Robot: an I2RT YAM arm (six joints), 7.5 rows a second.
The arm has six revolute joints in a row. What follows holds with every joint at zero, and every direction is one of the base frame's. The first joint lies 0.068 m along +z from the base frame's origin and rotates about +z. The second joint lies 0.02 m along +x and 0.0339 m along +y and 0.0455 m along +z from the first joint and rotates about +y. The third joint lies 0.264 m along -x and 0.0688 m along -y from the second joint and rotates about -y. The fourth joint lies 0.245 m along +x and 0.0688 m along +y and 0.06 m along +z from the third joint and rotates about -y. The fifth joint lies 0.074 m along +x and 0.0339 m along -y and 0.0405 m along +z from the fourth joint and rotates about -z. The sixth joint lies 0.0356 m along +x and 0.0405 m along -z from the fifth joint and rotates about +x. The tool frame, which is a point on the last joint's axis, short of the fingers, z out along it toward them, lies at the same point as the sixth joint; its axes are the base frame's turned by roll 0, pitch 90 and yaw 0 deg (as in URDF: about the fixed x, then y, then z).
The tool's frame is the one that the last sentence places.
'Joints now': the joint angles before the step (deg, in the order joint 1, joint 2, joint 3, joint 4, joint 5, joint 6). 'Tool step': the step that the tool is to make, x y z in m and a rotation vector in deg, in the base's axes. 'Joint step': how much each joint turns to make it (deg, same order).
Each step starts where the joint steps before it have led.
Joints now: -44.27, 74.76, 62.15, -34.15, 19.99, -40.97
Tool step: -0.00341, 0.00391, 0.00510, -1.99, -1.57, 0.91
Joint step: 0.04, -2.01, -1.09, 1.90, -0.38, -0.90
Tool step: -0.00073, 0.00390, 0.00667, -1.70, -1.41, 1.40
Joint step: 0.42, -1.44, -0.22, 1.27, -0.56, -0.89
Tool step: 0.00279, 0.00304, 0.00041, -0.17, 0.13, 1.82
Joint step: 0.80, -0.16, -0.09, 0.24, -0.62, -0.88
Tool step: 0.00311, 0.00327, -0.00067, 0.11, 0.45, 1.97
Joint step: 0.88, -0.02, -0.11, -0.03, -0.67, -0.93
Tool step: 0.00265, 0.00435, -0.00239, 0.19, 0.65, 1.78
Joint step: 1.03, -0.17, -0.52, -0.04, -0.37, -0.75
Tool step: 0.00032, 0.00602, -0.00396, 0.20, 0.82, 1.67
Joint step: 1.00, -0.77, -1.22, -0.07, -0.24, -0.76
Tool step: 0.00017, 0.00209, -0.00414, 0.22, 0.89, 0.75
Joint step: 0.37, -0.13, -0.82, 0.03, -0.01, -0.58
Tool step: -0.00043, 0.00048, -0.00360, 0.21, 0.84, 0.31
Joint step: 0.03, 0.03, -0.60, -0.01, 0.05, -0.49
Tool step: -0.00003, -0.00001, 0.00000, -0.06, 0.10, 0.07
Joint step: 0.00, 0.00, 0.00, 0.00, 0.02, -0.14
